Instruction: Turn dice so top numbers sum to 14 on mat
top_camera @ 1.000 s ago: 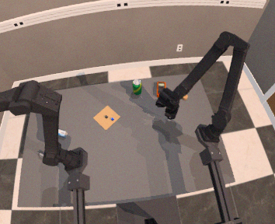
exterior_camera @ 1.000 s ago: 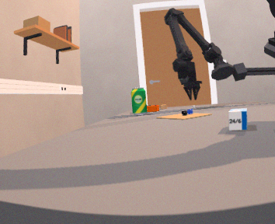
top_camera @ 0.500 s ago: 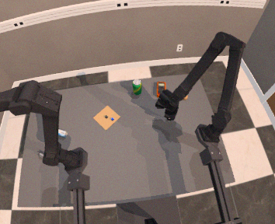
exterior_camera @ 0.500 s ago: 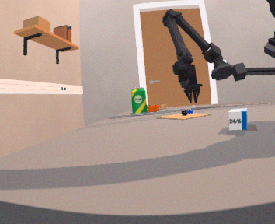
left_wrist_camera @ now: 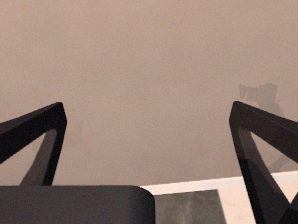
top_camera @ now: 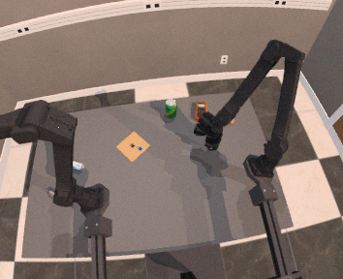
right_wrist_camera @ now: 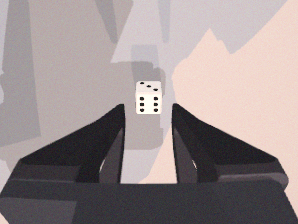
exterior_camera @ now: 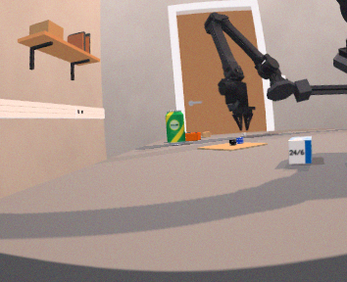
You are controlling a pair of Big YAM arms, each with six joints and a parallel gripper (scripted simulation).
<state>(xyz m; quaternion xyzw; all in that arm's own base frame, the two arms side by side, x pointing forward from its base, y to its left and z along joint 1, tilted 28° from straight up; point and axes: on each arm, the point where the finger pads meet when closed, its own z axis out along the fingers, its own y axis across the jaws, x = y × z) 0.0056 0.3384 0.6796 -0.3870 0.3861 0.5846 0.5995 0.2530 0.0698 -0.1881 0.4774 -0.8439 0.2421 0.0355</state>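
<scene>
My right hand is 110 mm short of the black die, 420 mm to the right of it and 20 mm above it. Round my right hand: blue die: 80 mm ahead, 380 mm to the left, 20 mm below; then mat: 110 mm ahead, 420 mm to the left, 30 mm below.
</scene>
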